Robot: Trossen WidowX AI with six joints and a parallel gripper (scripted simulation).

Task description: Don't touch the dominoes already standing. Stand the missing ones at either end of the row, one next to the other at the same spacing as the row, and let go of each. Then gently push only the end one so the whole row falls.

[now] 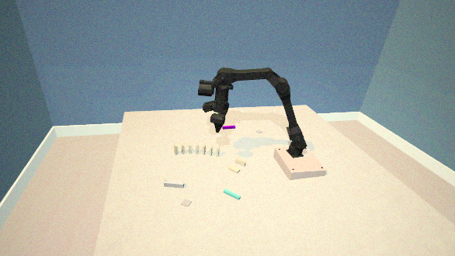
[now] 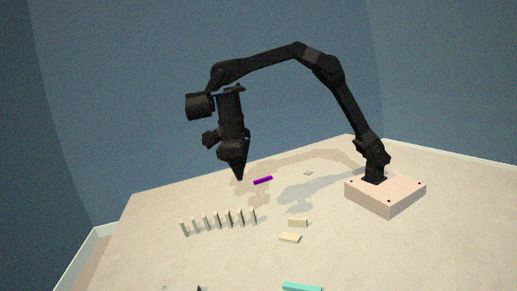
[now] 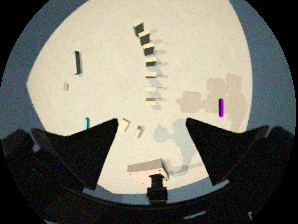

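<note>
Now: gripper tip 28 cm to the right of the teal bar, 15 cm above it and 4 cm short of it. The rest, counted from my gripper tip: purple bar (24 cm to the right, 17 cm behind, 15 cm below); then grey block (25 cm ahead, 15 cm to the left, 15 cm below).
</note>
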